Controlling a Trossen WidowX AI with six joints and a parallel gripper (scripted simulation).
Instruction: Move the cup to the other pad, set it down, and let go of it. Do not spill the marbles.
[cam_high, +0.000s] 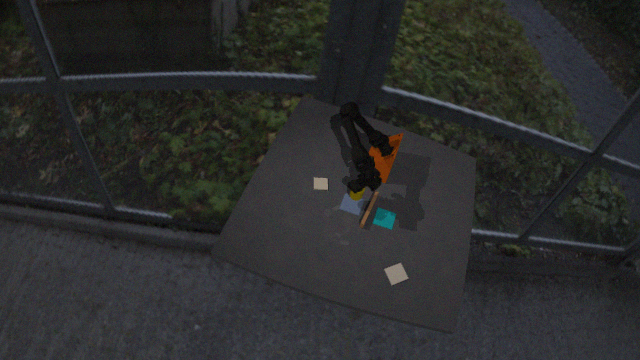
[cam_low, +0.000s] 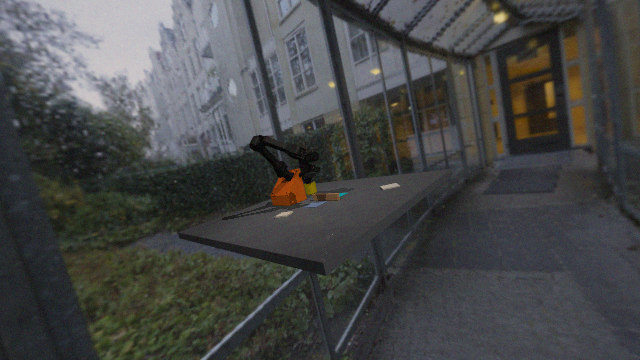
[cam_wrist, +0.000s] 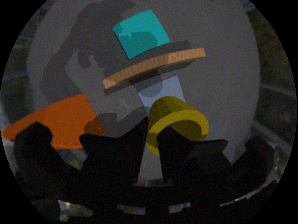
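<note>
Right now the teal pad is 180 mm to the left of my gripper tip, 110 mm below it and 30 mm ahead of it. Round my gripper tip: yellow cup: 20 mm ahead, 10 mm to the right; grey-blue pad: 110 mm below, 30 mm ahead, 20 mm to the right; wooden bar: 90 mm below, 80 mm to the left, 30 mm ahead.
</note>
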